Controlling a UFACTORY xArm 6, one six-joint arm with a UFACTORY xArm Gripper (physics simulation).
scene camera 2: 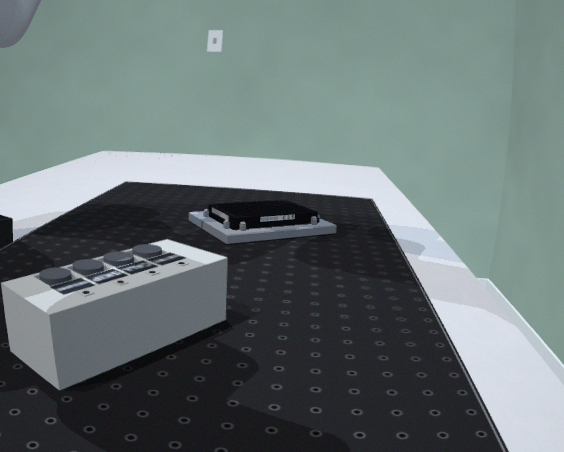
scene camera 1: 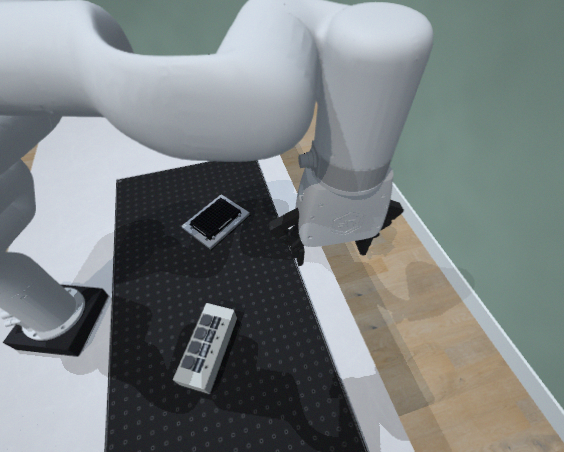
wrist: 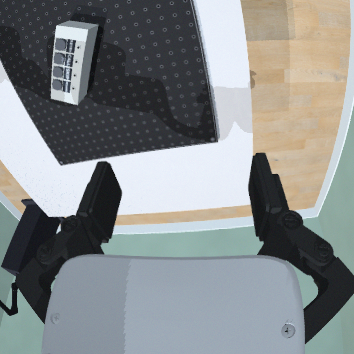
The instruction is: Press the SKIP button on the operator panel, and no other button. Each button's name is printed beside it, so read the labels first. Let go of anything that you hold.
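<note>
The operator panel is a pale grey box on the black perforated mat. Its top carries a row of round dark grey buttons, each with a dark label beside it and a small dot beyond. The labels are too small or slanted to read surely, so I cannot tell which button is SKIP. My gripper is open and empty. It hangs high, beyond the mat's right edge in the first scene view and well away from the panel. The second scene view does not show the gripper.
A black finned device sits on a light grey plate farther along the black mat. The mat lies on a white surface beside a wooden strip. The arm's base stands left of the mat.
</note>
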